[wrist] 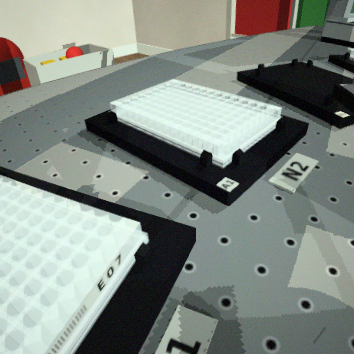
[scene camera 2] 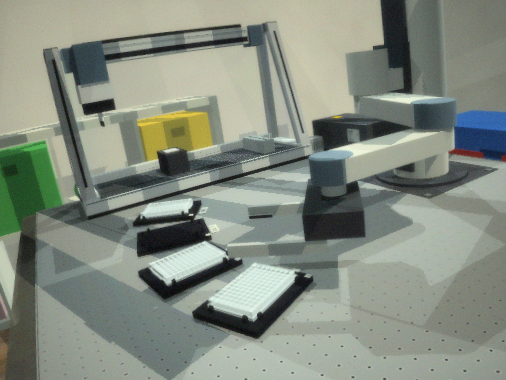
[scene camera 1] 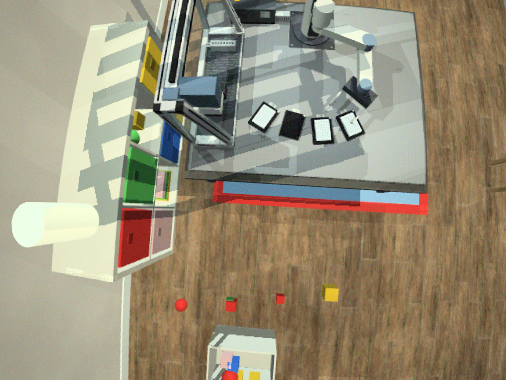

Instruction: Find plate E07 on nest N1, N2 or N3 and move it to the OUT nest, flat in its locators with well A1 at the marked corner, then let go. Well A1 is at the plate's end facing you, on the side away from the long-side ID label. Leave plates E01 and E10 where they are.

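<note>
Plate E07 is white and lies flat on the black nest N1; its ID E07 and barcode face the wrist camera. A second white plate sits on nest N2; its ID is not readable. An empty black nest stands beyond it; its name is not readable. Another white plate sits on the farthest nest. My gripper is open and empty, above the N1 and N2 nests' arm-side ends.
A gantry frame with a black block on its deck stands beyond the nests. A black box is near the arm's base. The N2 tag lies beside its nest. The bench edge runs past the nests.
</note>
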